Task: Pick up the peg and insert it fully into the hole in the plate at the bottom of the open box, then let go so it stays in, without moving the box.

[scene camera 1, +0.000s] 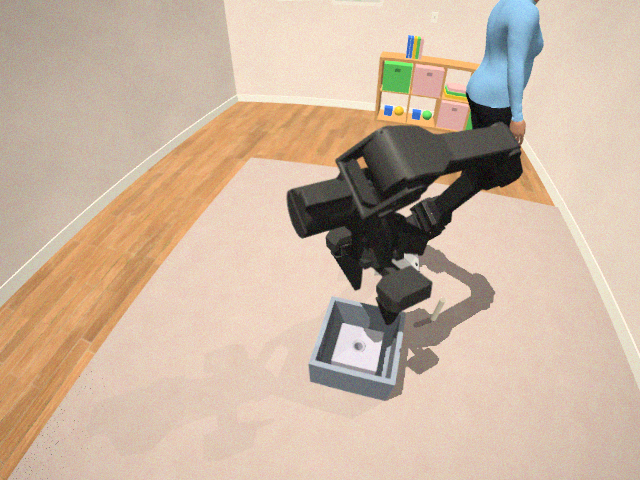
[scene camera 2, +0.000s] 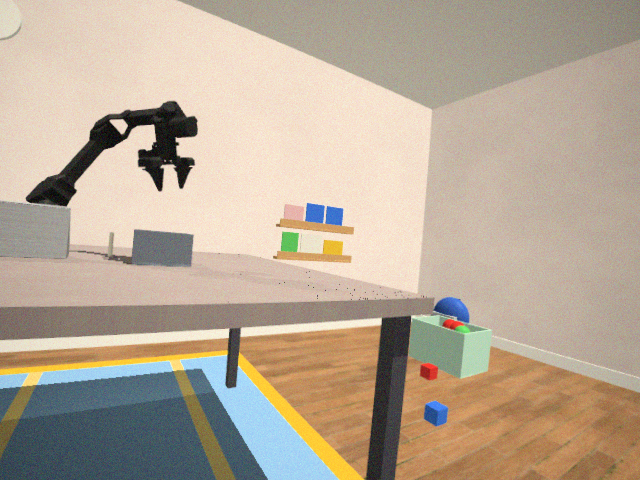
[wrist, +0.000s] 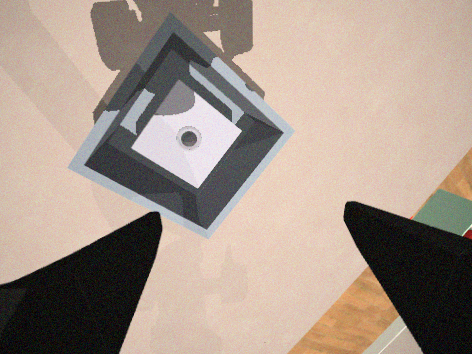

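Seen in the pictures: gripper, fingertip midpoint: (scene camera 1: 372, 305) (scene camera 2: 171, 190) (wrist: 253, 215); arm's base, link origin: (scene camera 2: 42, 221).
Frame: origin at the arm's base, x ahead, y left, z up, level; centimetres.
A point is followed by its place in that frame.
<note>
A thin pale peg (scene camera 1: 437, 308) @(x 18.7, y 9.5, z -4.8 cm) (scene camera 2: 111, 244) @(x 18.4, y 9.2, z -5.9 cm) stands upright on the table beside the open box, on the side toward the arm's base in scene camera 2. The grey-blue open box (scene camera 1: 351, 380) @(x 38.7, y -8.7, z -2.8 cm) (scene camera 2: 162, 248) @(x 29.3, y -15.9, z -4.8 cm) (wrist: 250, 185) @(x 38.5, y -8.8, z -0.1 cm) stands on the table. The white plate (scene camera 1: 345, 353) @(x 32.7, y -10.5, z -4.1 cm) (wrist: 210, 160) @(x 34.2, y -9.1, z -4.1 cm) lies at its bottom, with a round hole (scene camera 1: 359, 346) @(x 29.9, y -7.8, z -5.7 cm) (wrist: 189, 138) near the plate's middle. My gripper (scene camera 1: 373, 305) @(x 32.1, y -7.4, z 13.2 cm) (scene camera 2: 170, 189) @(x 32.1, y -7.4, z 13.2 cm) (wrist: 253, 215) @(x 32.1, y -7.4, z 13.2 cm) is open and empty, fingers pointing down, high above the box in scene camera 2. The peg does not show in the wrist view.
The arm's base stands on a grey block (scene camera 2: 36, 230) @(x -0.7, y -5.2, z -2.5 cm) on the table (scene camera 1: 206, 320) @(x 27.8, y -44.7, z -9.9 cm) (scene camera 2: 155, 289) @(x 20.7, y -54.5, z -9.9 cm). A person in a blue top (scene camera 1: 504, 67) stands beyond the table near a shelf unit (scene camera 1: 429, 59). A green toy bin (scene camera 2: 447, 343) (wrist: 442, 212) stands on the floor past the table's edge.
</note>
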